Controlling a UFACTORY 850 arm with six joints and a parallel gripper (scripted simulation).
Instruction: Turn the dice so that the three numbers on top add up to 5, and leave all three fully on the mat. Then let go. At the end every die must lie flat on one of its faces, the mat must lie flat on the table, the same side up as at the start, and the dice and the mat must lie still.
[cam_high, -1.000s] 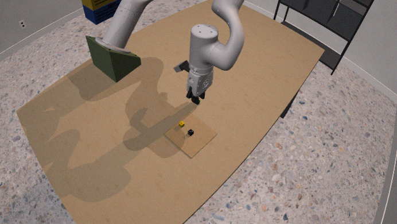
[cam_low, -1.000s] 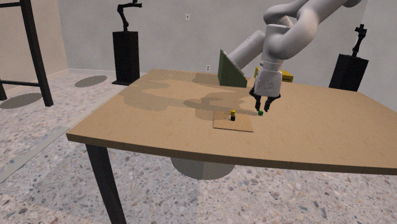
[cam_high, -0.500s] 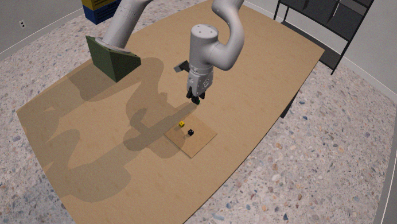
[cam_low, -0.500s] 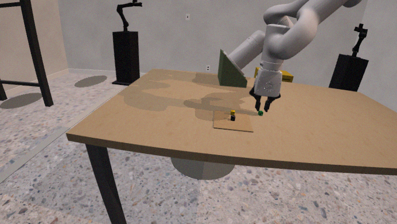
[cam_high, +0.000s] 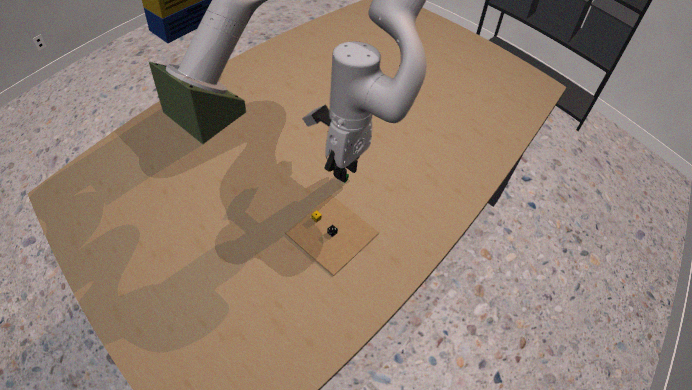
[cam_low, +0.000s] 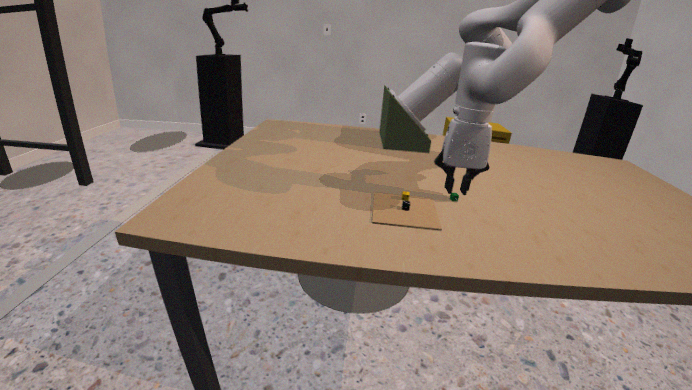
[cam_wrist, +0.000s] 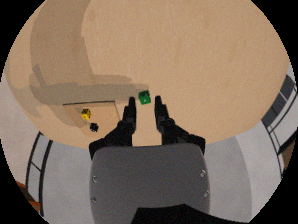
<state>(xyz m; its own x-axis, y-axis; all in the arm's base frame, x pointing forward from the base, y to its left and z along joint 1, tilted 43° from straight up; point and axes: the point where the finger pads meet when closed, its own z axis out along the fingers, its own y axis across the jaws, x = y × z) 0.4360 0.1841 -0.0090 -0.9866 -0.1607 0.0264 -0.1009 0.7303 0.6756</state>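
Right now the green die is 3 cm below my hand. From my hand the other things lie so: tan mat 12 cm to the right, 9 cm ahead, 4 cm below; then black die 12 cm to the right, 9 cm ahead, 3 cm below; then yellow die 12 cm to the right, 4 cm ahead, 3 cm below.
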